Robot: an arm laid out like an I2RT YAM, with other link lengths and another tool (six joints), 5 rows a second.
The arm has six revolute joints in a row. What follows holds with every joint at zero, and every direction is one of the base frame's. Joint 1 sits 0.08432 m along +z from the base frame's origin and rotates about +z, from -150.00 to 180.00 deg. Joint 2 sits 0.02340 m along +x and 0.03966 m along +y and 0.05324 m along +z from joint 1 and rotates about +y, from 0.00 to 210.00 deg. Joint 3 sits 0.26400 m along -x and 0.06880 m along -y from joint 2 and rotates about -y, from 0.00 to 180.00 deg. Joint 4 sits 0.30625 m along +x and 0.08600 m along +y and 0.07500 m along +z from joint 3 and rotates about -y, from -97.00 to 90.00 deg. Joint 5 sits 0.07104 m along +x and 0.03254 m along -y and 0.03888 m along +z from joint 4 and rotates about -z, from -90.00 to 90.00 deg. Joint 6 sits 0.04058 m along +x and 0.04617 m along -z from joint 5 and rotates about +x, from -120.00 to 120.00 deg. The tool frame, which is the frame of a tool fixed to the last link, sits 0.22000 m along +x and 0.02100 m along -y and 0.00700 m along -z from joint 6; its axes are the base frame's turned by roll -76.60, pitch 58.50 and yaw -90.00 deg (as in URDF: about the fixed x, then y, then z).
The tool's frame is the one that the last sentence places.
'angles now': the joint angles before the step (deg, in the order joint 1, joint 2, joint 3, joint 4, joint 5, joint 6). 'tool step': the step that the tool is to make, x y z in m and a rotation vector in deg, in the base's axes. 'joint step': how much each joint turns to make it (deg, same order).
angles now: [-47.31 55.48 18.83 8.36 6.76 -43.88]
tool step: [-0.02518 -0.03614 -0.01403 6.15 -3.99 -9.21]
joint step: [-5.11 7.76 4.89 -0.23 0.07 8.18]
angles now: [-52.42 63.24 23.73 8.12 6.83 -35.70]
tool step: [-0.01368 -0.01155 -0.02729 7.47 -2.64 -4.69]
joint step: [-3.61 5.73 3.53 -2.90 -2.74 6.03]
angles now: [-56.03 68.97 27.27 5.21 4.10 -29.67]
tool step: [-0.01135 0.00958 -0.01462 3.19 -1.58 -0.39]
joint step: [-2.51 -1.81 -2.11 -1.59 -3.54 1.14]
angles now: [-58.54 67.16 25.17 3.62 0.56 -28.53]
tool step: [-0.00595 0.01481 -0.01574 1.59 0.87 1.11]
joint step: [-0.37 -1.69 -2.63 -0.87 -1.20 -0.87]
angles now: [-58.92 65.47 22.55 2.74 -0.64 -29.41]
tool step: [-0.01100 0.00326 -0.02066 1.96 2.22 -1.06]
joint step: [-0.35 2.53 -0.31 0.03 1.13 -0.20]
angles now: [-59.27 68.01 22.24 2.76 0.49 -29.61]
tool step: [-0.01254 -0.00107 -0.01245 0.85 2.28 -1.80]
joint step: [-0.15 2.03 0.13 0.00 2.25 0.04]
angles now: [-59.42 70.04 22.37 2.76 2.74 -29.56]
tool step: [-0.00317 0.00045 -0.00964 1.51 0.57 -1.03]
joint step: [-0.02 2.23 0.81 -0.22 0.51 0.92]
